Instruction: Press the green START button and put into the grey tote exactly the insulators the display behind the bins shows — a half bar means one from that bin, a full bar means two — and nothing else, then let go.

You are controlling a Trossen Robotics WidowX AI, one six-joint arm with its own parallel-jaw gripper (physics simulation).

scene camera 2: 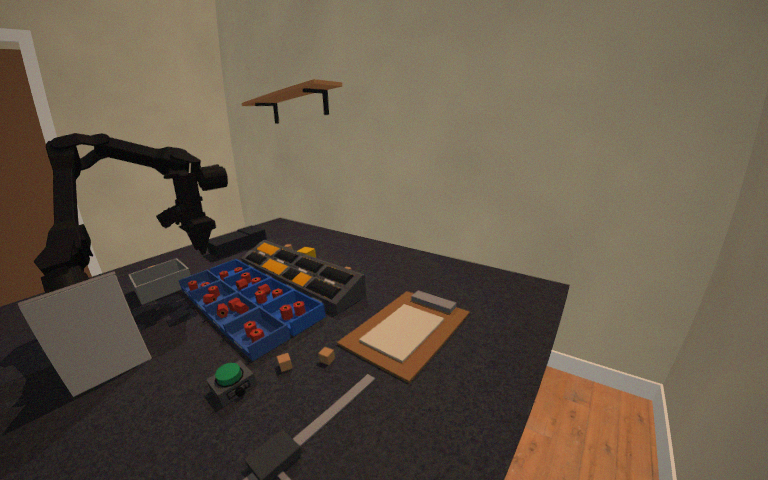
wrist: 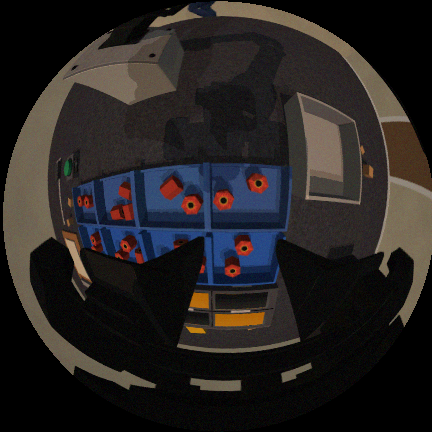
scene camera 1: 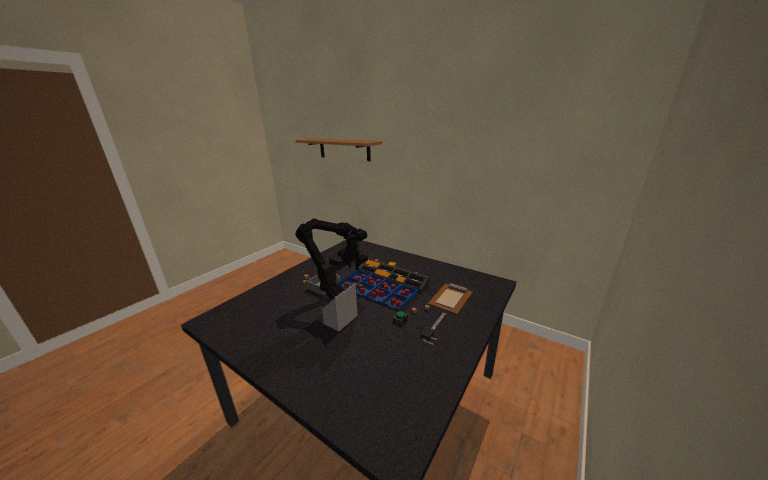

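Note:
My gripper is partly open and empty, above the bins' end nearest the tote. Eight blue bins hold red insulators. In the wrist view, two insulators lie in the bin between my fingertips; fingers hide parts of neighbouring bins. The display's back row has a full bar at that end; its front row has a full bar second and a half bar third. The grey tote looks empty inside. The green button stands near the opposite end.
A light box stands by the arm's base. Two wooden cubes, a clipboard and a long grey tool lie near the button. A dark block and a yellow block are near the display.

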